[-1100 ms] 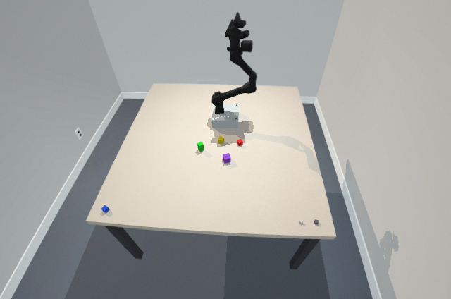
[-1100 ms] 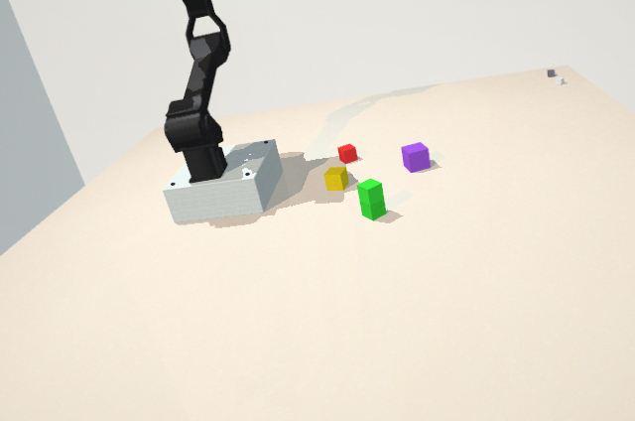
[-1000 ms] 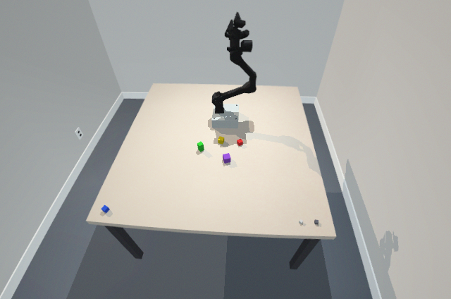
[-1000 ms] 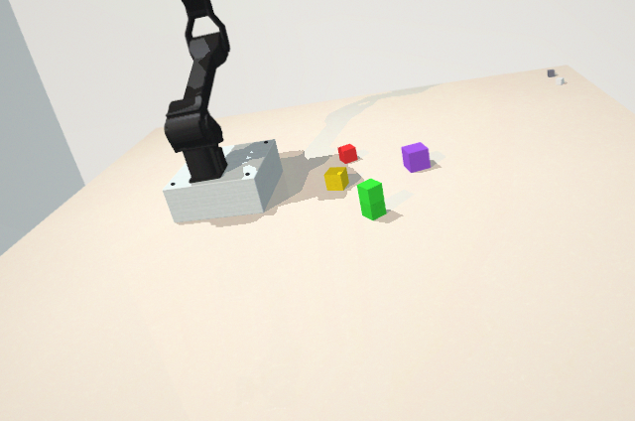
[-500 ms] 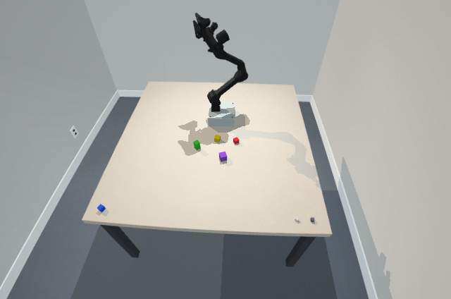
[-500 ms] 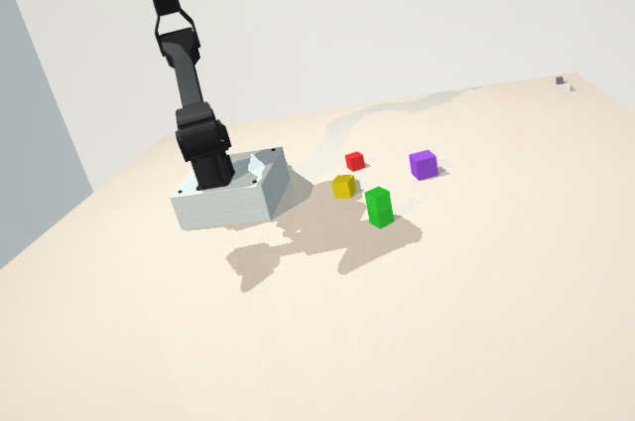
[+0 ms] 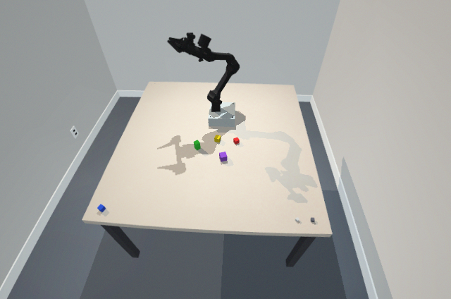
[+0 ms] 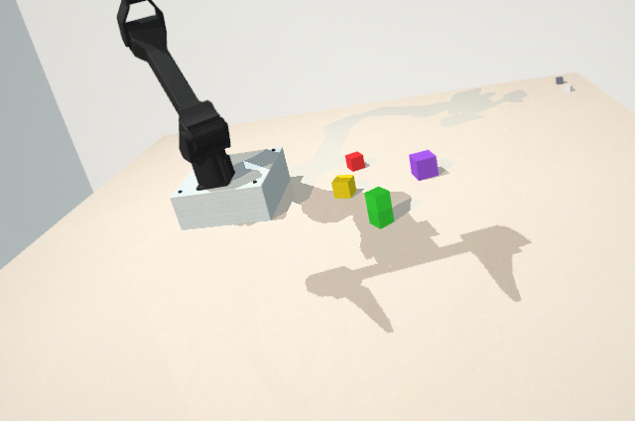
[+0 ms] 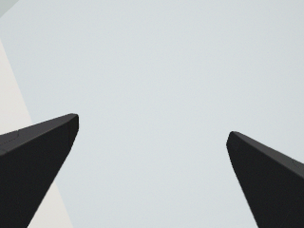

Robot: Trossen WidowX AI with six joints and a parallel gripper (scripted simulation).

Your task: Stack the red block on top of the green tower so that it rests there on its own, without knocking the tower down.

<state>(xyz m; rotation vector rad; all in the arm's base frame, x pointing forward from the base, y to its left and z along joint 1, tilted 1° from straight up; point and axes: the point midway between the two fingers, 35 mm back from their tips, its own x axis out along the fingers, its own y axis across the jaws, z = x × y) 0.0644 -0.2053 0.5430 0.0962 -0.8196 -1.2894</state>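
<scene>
Right now my gripper tip is 200 mm short of the red block, 380 mm to the right of it and 620 mm above it. From my gripper tip the other things lie so: blue block 680 mm ahead, 370 mm to the right, 620 mm below; purple block 340 mm ahead, 290 mm to the left, 610 mm below; yellow block 180 mm ahead, 260 mm to the left, 610 mm below.
</scene>
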